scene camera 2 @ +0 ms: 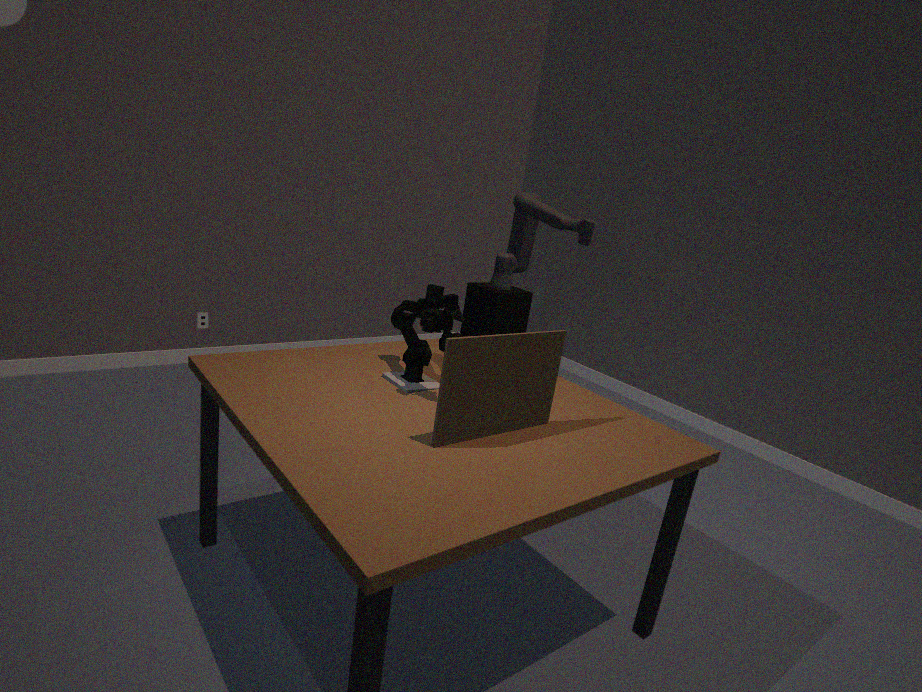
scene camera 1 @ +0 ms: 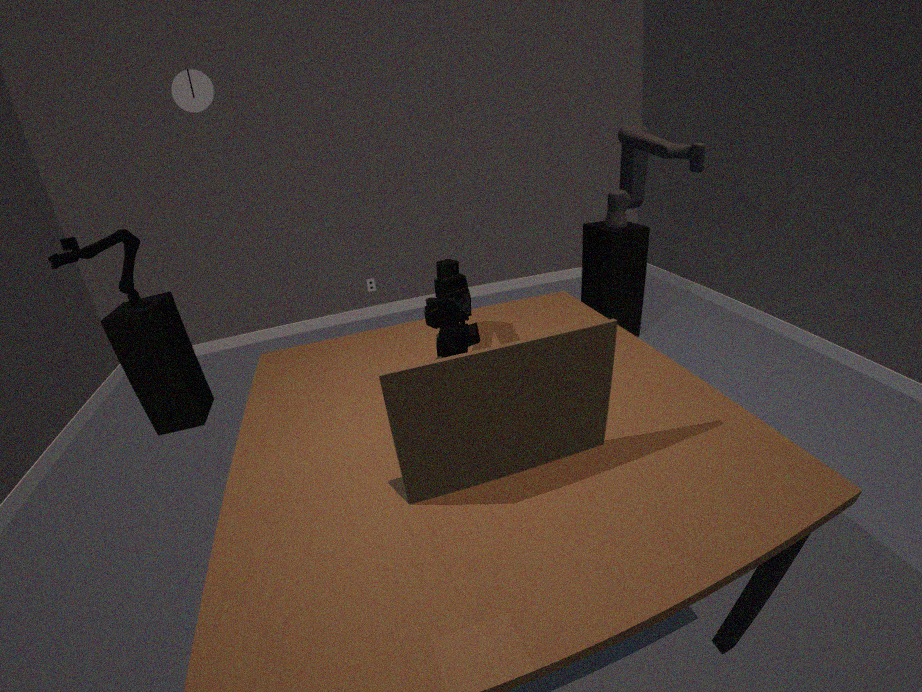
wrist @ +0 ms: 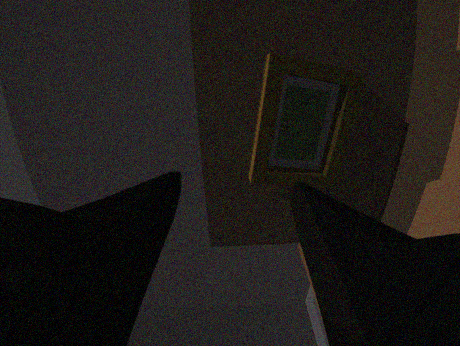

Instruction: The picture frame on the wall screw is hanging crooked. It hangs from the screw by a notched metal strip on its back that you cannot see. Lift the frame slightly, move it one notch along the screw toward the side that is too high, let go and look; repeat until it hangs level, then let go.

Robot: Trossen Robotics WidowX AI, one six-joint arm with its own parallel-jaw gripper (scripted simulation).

Labels:
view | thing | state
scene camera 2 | gripper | -
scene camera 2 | wall panel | -
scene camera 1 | gripper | -
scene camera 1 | wall panel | -
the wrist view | gripper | -

